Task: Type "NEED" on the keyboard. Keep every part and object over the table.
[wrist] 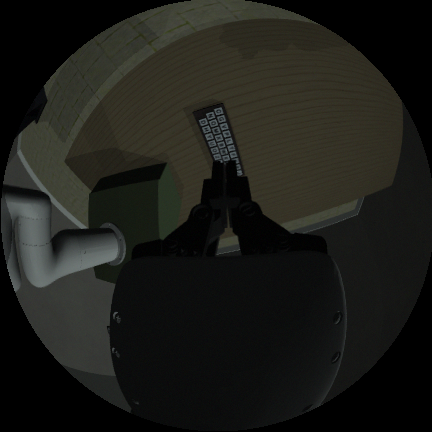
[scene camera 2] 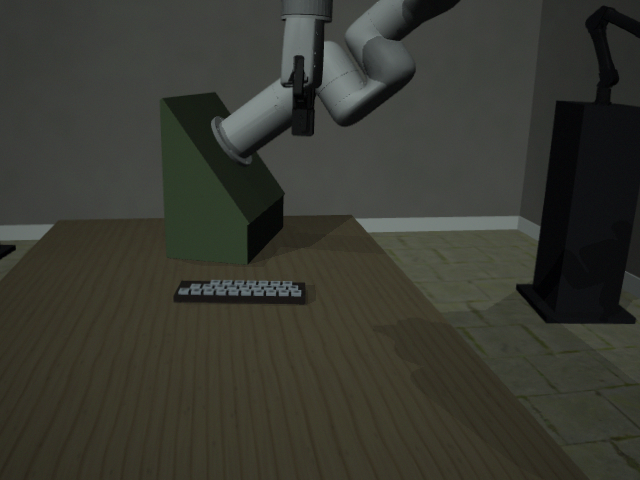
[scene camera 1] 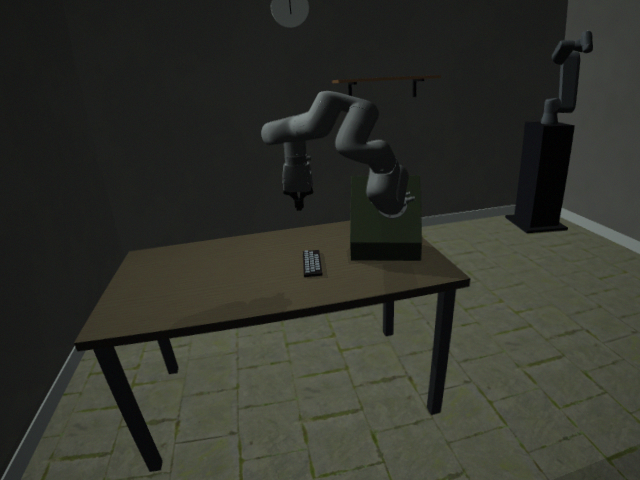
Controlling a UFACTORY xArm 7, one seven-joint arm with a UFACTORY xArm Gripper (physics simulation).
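Seen in the pictures: gripper, fingertip midpoint: (wrist: 225, 175) (scene camera 2: 302, 135) (scene camera 1: 299, 209); arm's base, link origin: (wrist: 110, 243) (scene camera 2: 230, 142).
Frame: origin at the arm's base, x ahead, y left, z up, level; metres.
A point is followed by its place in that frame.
Note:
A small dark keyboard (scene camera 1: 312, 263) @[x 0.348, y 0.092, z -0.197 m] (scene camera 2: 240, 292) @[x 0.367, y 0.064, z -0.201 m] (wrist: 218, 134) @[x 0.352, y 0.097, z -0.198 m] with several pale keys in three rows lies flat on the wooden table (scene camera 1: 206, 279) @[x 0.784, y 0.130, z -0.215 m] (scene camera 2: 206, 387) @[x 0.651, y 0.055, z -0.215 m] (wrist: 300, 100) @[x 0.575, y 0.156, z -0.215 m]. In the wrist view its letters are small; N and D show near its far end, and the fingertips cover part of its near end. My gripper (scene camera 1: 299, 206) @[x 0.376, y 0.163, z 0.062 m] (scene camera 2: 302, 131) @[x 0.376, y 0.163, z 0.062 m] (wrist: 225, 175) @[x 0.376, y 0.163, z 0.062 m] is shut with nothing between the fingers. It points down and hangs well above the table, apart from the keyboard.
The green wedge-shaped base (scene camera 1: 385, 227) @[x 0.039, y 0.053, z -0.080 m] (scene camera 2: 201, 206) @[x 0.169, y -0.034, z -0.103 m] (wrist: 170, 200) @[x 0.170, y -0.031, z -0.145 m] of my arm stands on the table beside the keyboard. A second arm stands on a dark pedestal (scene camera 1: 545, 175) (scene camera 2: 589, 206) on the floor away from the table. A shelf (scene camera 1: 387, 79) hangs on the wall behind.

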